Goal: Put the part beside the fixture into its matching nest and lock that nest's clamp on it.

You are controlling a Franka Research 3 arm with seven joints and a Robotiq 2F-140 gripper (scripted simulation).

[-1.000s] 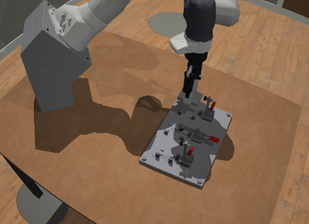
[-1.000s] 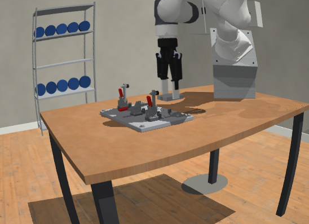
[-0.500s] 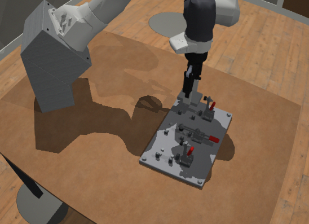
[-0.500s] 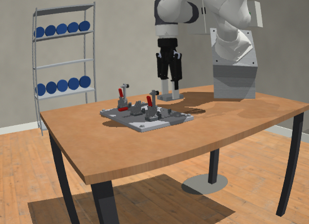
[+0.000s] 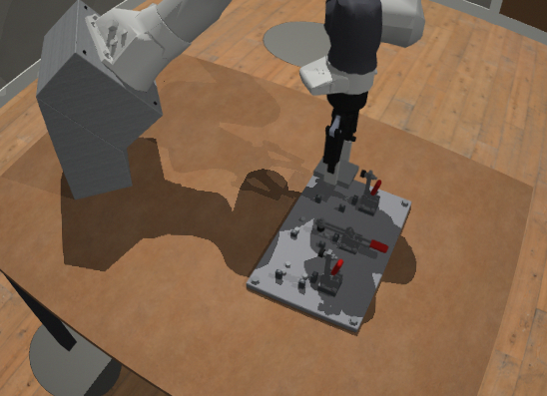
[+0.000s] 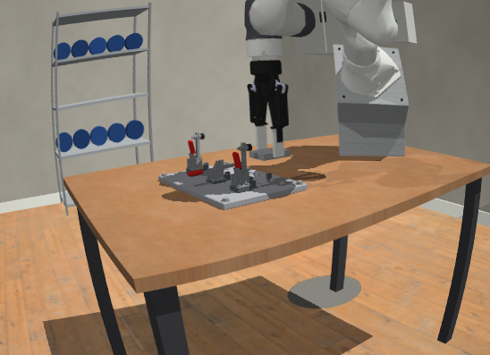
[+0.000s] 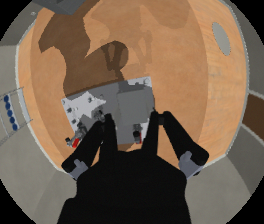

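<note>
My hand is 30 mm above the flat grey block. From my hand the other things lie so: toggle clamp (120 mm ahead, 70 mm below, 60 mm to the right); grey fixture plate (110 mm below, 100 mm ahead, 80 mm to the right).
</note>
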